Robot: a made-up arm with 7 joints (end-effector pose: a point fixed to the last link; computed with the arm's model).
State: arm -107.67 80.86 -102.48 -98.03 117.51 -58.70 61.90
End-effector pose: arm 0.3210 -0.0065 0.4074 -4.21 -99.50 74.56
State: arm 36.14 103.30 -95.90 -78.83 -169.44 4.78 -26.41
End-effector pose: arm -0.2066 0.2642 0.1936 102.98 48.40 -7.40
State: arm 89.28 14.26 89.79 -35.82 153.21 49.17 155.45
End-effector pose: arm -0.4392 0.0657 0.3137 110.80 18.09 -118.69
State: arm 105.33 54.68 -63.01 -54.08 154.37 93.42 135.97
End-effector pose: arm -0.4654 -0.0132 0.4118 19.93 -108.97 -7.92
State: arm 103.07 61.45 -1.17 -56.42 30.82 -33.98 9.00
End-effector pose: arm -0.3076 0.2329 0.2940 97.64 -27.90 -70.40
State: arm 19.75 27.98 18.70 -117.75 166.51 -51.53 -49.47
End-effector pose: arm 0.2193 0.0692 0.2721 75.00 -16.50 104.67
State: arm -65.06 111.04 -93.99 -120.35 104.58 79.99 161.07
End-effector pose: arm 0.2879 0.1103 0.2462 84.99 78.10 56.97
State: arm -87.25 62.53 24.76 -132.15 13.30 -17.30 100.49
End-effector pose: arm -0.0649 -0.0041 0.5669 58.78 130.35 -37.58
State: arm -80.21 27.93 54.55 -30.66 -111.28 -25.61 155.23
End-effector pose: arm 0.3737 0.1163 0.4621 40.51 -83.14 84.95
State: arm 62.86 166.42 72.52 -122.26 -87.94 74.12 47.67
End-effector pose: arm 0.1222 -0.1801 0.2424 -32.09 65.90 -27.90
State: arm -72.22 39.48 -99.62 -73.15 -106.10 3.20 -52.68
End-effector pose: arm 0.3084 -0.1367 0.1890 33.51 -25.01 25.45
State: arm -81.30 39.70 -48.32 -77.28 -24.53 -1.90 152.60
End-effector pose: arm 0.3062 -0.1668 0.5053 10.48 -107.32 34.22
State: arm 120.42 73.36 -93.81 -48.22 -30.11 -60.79 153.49
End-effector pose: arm -0.3769 0.0889 0.5444 -3.05 124.13 -24.47
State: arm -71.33 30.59 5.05 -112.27 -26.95 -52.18 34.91
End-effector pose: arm 0.1494 -0.0478 0.5734 10.69 87.46 -44.87
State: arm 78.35 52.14 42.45 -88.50 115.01 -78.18 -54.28
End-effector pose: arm -0.0424 0.2756 0.1941 -139.85 5.44 -10.20
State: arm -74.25 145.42 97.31 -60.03 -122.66 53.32 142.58
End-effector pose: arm -0.3298 0.0452 0.5002 23.40 -36.40 -75.08
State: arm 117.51 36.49 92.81 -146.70 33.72 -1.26 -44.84
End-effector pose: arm 0.0764 0.1223 0.3603 -76.60 62.39 109.76
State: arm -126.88 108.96 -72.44 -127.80 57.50 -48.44 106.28
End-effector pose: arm 0.1402 -0.0510 0.6108 -40.00 -139.41 4.29
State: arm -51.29 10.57 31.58 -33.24 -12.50 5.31 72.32
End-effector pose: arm 0.3896 0.0624 0.2278 65.51 -49.73 73.92
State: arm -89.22 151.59 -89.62 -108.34 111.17 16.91 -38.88
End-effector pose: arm 0.1703 0.2388 0.4728 136.00 -96.03 -18.09
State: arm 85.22 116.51 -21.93 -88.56 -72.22 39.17 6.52
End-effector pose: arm -0.1191 0.2635 0.1432 27.87 50.98 130.82
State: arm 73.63 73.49 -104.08 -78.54 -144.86 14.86 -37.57
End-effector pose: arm -0.3769 0.0265 0.3153 64.27 102.67 -2.64
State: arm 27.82 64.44 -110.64 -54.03 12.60 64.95 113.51
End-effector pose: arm -0.2226 0.1863 0.0158 123.23 22.67 -92.76
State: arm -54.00 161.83 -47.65 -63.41 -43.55 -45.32 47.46
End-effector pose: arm 0.0273 0.2074 0.6572 -107.56 37.92 106.20
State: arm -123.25 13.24 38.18 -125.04 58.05 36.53 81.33
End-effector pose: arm -0.0775 0.0873 0.6045 -100.66 -108.92 35.19
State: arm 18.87 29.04 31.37 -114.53 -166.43 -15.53 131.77
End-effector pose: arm 0.2217 0.0957 0.2657 -133.89 81.11 46.34
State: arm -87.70 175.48 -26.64 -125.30 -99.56 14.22 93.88
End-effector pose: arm 0.1055 0.0409 0.5886 -57.87 -0.41 46.87
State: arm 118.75 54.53 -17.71 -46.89 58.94 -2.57 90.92
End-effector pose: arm -0.3919 0.1651 0.4342 129.88 88.97 5.94
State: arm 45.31 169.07 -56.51 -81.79 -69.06 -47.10 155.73
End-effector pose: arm 0.1508 0.3037 0.3372 89.26 32.49 -109.26
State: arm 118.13 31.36 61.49 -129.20 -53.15 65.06 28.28
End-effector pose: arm 0.0058 0.2078 0.2778 -105.72 -30.64 108.71
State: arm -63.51 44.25 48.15 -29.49 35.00 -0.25 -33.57
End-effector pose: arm 0.3533 0.2277 0.3545 129.41 -75.65 70.47
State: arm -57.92 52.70 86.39 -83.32 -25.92 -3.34 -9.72
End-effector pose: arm 0.0494 0.2804 0.4663 -124.29 4.81 -66.11
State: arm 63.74 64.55 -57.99 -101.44 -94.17 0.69 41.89
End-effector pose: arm -0.1773 -0.0385 0.0934 2.82 -123.57 -89.78
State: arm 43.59 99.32 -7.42 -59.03 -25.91 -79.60 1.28
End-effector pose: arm 0.0839 0.3619 0.2661 13.59 -145.66 -98.50
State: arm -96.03 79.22 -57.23 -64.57 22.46 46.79 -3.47
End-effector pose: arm 0.3407 0.0455 0.6088 -141.98 74.20 30.64
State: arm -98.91 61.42 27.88 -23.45 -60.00 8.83 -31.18
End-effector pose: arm 0.2879 0.2144 0.5953 -140.78 32.56 26.57
